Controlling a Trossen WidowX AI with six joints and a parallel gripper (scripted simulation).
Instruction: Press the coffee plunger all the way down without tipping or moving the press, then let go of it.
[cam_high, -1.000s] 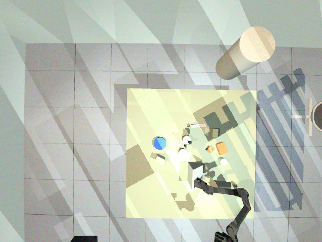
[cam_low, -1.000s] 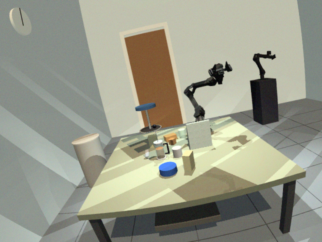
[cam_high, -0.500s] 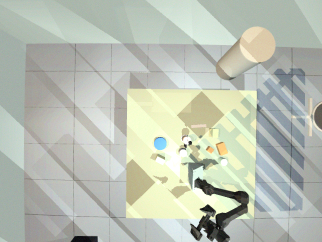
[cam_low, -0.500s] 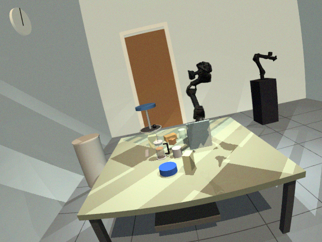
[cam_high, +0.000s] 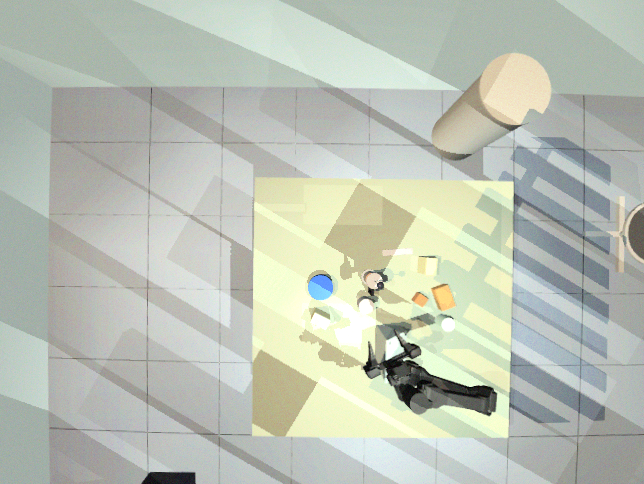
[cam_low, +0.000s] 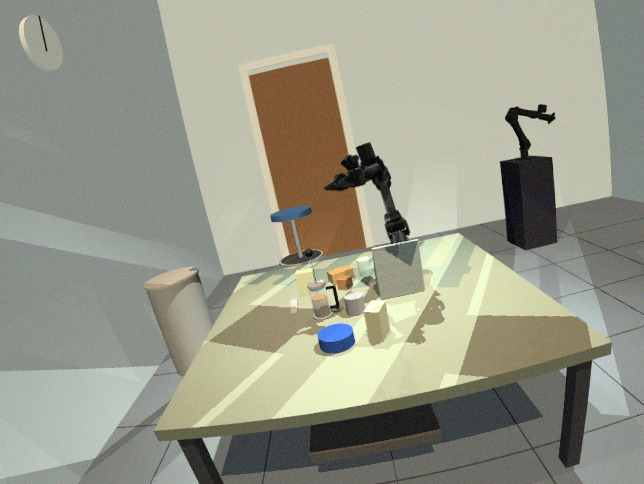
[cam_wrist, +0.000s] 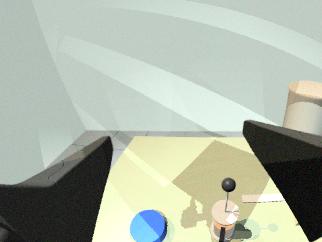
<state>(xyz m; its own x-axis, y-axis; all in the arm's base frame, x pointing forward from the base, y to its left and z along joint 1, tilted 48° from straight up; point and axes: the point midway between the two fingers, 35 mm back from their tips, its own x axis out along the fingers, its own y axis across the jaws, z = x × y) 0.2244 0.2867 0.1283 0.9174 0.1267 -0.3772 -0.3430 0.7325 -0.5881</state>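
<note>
My gripper tip is now 110 mm short of the coffee press, 40 mm to the left of it and 360 mm above it. Also, from my gripper tip: flat white strip 250 mm ahead, 190 mm to the right, 490 mm below; grey cup 10 mm behind, 20 mm to the right, 460 mm below; orange box 20 mm ahead, 400 mm to the right, 470 mm below.
</note>
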